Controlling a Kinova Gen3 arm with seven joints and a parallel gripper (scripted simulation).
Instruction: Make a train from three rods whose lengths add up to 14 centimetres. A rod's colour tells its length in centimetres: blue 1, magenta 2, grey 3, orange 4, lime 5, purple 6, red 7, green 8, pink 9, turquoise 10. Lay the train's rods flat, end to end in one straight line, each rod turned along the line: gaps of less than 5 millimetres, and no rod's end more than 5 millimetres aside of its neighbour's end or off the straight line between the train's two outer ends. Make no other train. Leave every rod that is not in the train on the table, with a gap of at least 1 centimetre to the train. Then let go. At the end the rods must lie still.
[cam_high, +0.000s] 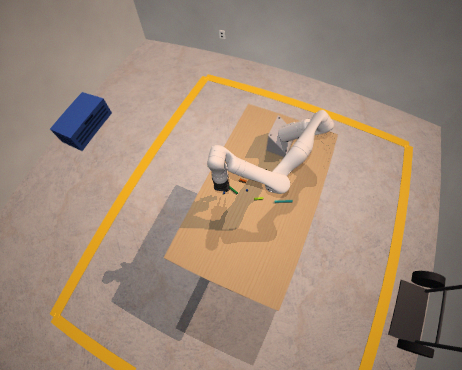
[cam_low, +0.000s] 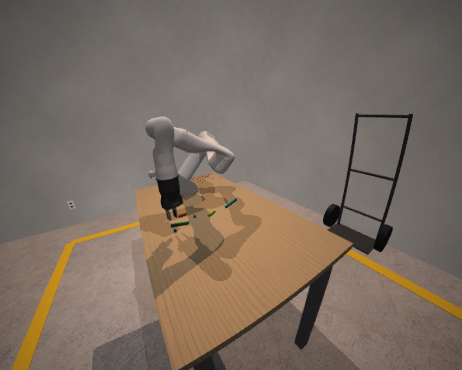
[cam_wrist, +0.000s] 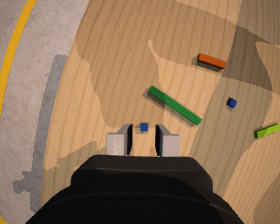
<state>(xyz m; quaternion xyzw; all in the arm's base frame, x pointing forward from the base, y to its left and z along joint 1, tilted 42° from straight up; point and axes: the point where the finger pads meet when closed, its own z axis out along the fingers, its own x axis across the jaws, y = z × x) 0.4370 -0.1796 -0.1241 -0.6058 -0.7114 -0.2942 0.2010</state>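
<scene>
My gripper is now 80 mm above the green rod, 40 mm past it and 30 mm to the right of it. Round my hand: orange rod 110 mm behind, 80 mm below, 70 mm to the left; then lime rod 190 mm to the left, 80 mm below, 30 mm behind; then turquoise rod 330 mm to the left, 80 mm below, 60 mm behind.
</scene>
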